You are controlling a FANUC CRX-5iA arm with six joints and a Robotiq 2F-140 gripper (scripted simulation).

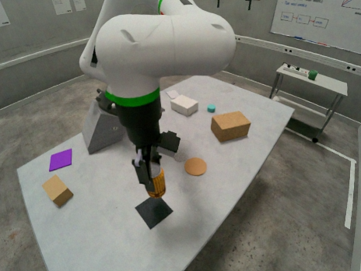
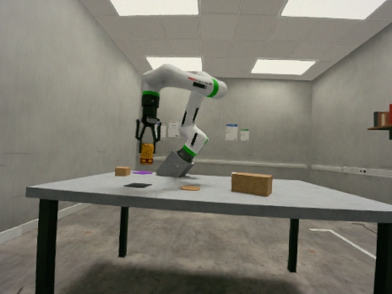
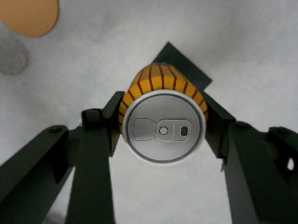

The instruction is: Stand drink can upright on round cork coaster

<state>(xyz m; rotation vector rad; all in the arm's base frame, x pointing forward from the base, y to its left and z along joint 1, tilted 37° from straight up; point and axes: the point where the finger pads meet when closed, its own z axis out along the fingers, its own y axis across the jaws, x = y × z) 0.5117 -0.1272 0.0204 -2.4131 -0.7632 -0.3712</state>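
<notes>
Right now my hand is 30 mm past the round cork coaster, 230 mm to the right of it and 200 mm above it. Also, from my hand: small tan cube: 320 mm behind, 320 mm to the right, 170 mm below; then dark square coaster: 30 mm to the right, 200 mm below; then drink can: 30 mm below.
</notes>
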